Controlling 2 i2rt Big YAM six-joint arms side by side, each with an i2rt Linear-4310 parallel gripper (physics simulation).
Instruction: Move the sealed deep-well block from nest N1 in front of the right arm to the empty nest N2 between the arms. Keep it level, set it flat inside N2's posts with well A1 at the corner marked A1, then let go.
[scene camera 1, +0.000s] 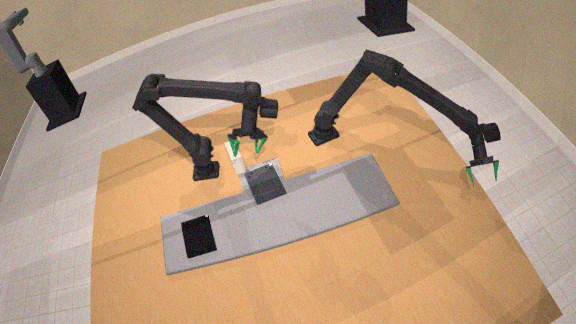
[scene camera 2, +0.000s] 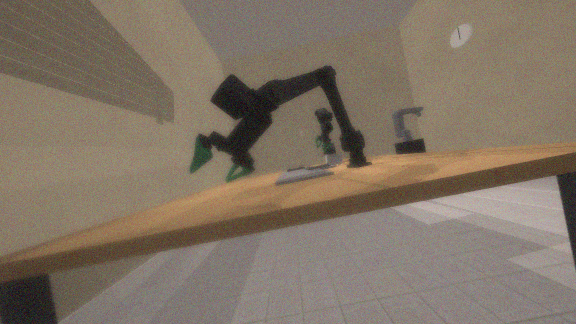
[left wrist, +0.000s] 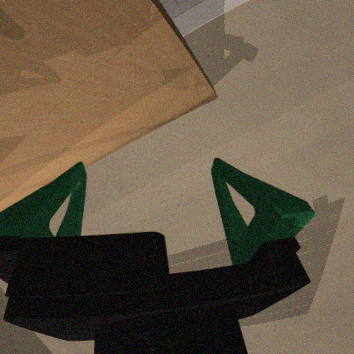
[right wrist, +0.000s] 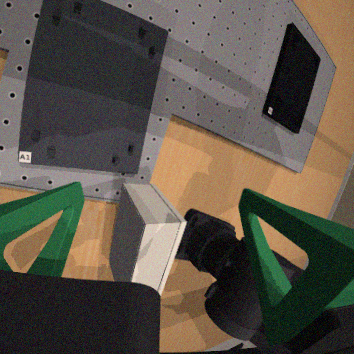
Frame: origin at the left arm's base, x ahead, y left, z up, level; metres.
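Seen in the pictures: left gripper, between the fingertips: (scene camera 1: 485, 183) (scene camera 2: 210, 177) (left wrist: 150, 165); right gripper, between the fingertips: (scene camera 1: 245, 154) (scene camera 2: 320, 149) (right wrist: 162, 193); left arm's base, origin of its link: (scene camera 1: 323, 135) (scene camera 2: 358, 166); right arm's base, origin of its link: (scene camera 1: 206, 172) (right wrist: 200, 236).
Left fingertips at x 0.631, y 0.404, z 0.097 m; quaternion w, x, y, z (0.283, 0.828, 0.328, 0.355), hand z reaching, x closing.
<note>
Offsets run from my left fingertips to a thing's top centre. Level surfaces: height alone.
A dark plate, nest N2 {dx -0.502, dy -0.732, dz -0.062 m} (scene camera 1: 269, 186) (right wrist: 90, 85), is bare; several short posts and an A1 corner label show in the right wrist view. A black slab {dx -0.390, dy -1.057, dz -0.072 m} (scene camera 1: 199, 237) (right wrist: 294, 77) with a small white corner mark lies flat at N1; no separate block is clear on it. A pale upright box {dx -0.667, dy -0.796, dz +0.003 m} (scene camera 1: 237, 161) (right wrist: 155, 255) stands beside N2; I cannot tell whether it is the sealed block. My right gripper (scene camera 1: 246, 153) (right wrist: 162, 193) is open above the pale box, touching nothing visible. My left gripper (scene camera 1: 484, 176) (scene camera 2: 210, 176) (left wrist: 150, 165) is open and empty, far off at the table's edge.
The grey perforated board {dz -0.084 m} (scene camera 1: 320, 205) (right wrist: 205, 107) lies on the wooden table {dz -0.097 m} (scene camera 1: 325, 280) (scene camera 2: 200, 215) (left wrist: 75, 100). The right arm's base (scene camera 1: 205, 170) (right wrist: 220, 255) stands close to the pale box. The left arm's base (scene camera 1: 323, 135) is behind the board.
</note>
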